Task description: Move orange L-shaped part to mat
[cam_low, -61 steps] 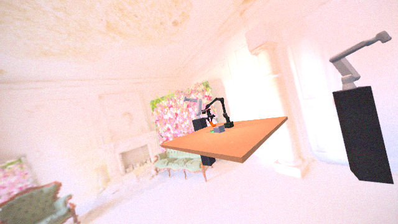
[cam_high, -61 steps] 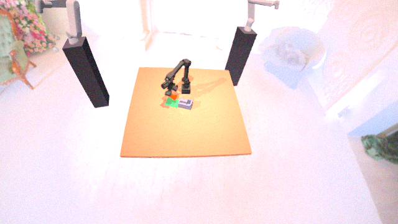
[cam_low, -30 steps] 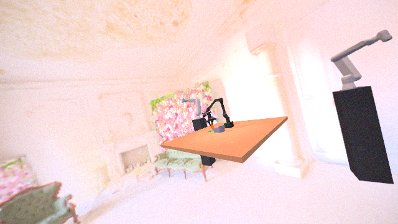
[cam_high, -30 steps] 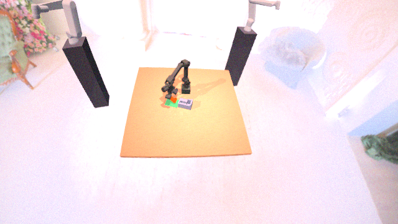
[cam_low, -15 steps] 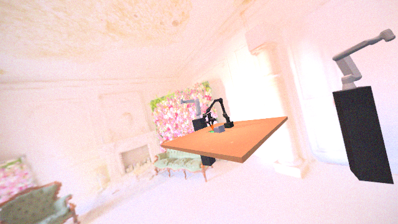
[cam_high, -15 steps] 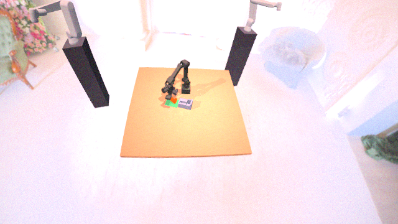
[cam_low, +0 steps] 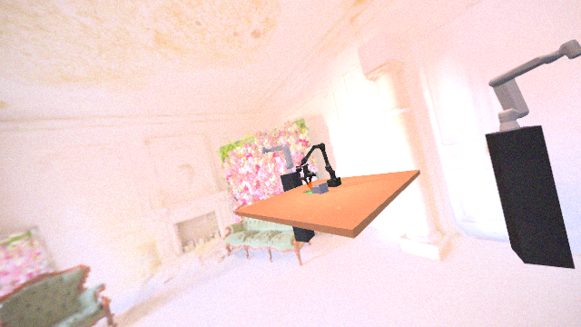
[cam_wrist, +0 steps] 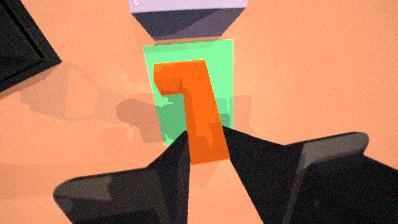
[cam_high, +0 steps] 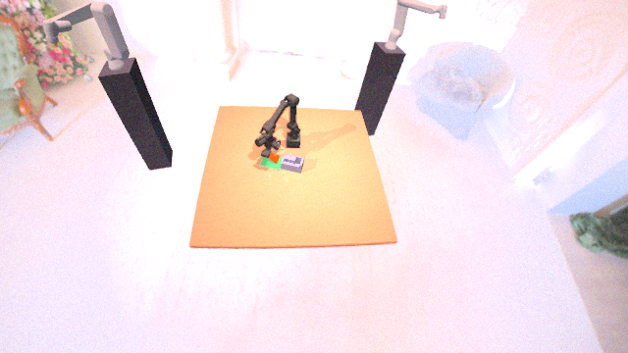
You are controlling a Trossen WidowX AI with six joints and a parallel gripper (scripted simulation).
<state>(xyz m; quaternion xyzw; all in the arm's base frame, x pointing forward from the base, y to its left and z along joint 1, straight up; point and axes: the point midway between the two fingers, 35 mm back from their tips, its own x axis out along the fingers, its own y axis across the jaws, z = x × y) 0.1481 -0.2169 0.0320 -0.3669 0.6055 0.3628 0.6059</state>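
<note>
Right now the orange L-shaped part is 40 mm to the left of my gripper tip and 30 mm below it. Round my gripper tip: green mat (10 mm ahead, 20 mm to the left, 90 mm below).
</note>
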